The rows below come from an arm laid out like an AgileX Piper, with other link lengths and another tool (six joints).
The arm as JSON. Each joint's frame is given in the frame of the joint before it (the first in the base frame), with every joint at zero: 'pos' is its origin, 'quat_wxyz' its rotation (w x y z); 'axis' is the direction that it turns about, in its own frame. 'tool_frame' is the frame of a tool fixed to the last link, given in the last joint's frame.
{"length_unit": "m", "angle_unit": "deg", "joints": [
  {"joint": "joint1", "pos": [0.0, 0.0, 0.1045], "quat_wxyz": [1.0, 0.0, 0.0, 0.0], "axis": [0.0, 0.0, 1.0]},
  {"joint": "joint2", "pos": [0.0, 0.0, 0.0], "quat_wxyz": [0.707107, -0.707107, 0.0, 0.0], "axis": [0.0, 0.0, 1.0]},
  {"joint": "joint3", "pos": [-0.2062, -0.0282, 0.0], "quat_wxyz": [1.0, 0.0, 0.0, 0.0], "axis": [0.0, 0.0, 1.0]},
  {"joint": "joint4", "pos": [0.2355, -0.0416, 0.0], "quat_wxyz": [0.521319, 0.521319, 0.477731, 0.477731], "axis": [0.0, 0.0, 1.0]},
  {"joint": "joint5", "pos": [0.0, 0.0, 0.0], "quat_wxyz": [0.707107, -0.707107, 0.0, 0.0], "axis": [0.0, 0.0, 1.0]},
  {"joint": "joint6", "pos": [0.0, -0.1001, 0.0], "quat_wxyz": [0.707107, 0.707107, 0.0, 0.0], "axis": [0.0, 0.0, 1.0]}
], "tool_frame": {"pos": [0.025, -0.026, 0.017], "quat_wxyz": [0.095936, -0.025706, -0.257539, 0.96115]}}
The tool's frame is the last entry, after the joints.
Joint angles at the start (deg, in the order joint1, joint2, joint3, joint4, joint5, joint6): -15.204 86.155 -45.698 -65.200 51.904 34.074
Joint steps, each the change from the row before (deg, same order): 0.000 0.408 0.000 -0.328 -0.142 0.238; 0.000 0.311 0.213 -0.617 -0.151 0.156; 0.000 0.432 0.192 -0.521 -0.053 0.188; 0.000 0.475 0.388 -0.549 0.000 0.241; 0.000 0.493 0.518 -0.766 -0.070 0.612; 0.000 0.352 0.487 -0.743 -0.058 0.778; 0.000 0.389 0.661 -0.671 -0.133 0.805; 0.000 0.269 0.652 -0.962 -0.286 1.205; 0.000 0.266 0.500 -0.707 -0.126 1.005; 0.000 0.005 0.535 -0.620 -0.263 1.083; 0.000 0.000 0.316 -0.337 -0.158 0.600
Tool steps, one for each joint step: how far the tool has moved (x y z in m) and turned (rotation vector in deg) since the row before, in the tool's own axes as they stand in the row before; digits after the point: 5 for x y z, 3 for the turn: 0.00054 -0.00136 0.00055 -0.037 0.115 -0.229; 0.00014 -0.00128 0.00060 -0.198 0.314 -0.514; -0.00004 -0.00177 0.00059 -0.126 0.153 -0.586; -0.00074 -0.00261 0.00048 -0.076 0.071 -0.793; -0.00094 -0.00306 0.00047 -0.144 0.055 -0.657; -0.00097 -0.00248 0.00030 -0.191 -0.017 -0.350; -0.00145 -0.00347 0.00011 -0.024 -0.032 -0.457; -0.00104 -0.00285 0.00016 -0.199 0.091 -0.030; -0.00103 -0.00240 0.00007 -0.141 -0.059 -0.037; -0.00105 -0.00183 -0.00021 -0.094 -0.014 0.332; -0.00064 -0.00110 -0.00014 -0.031 -0.003 0.176
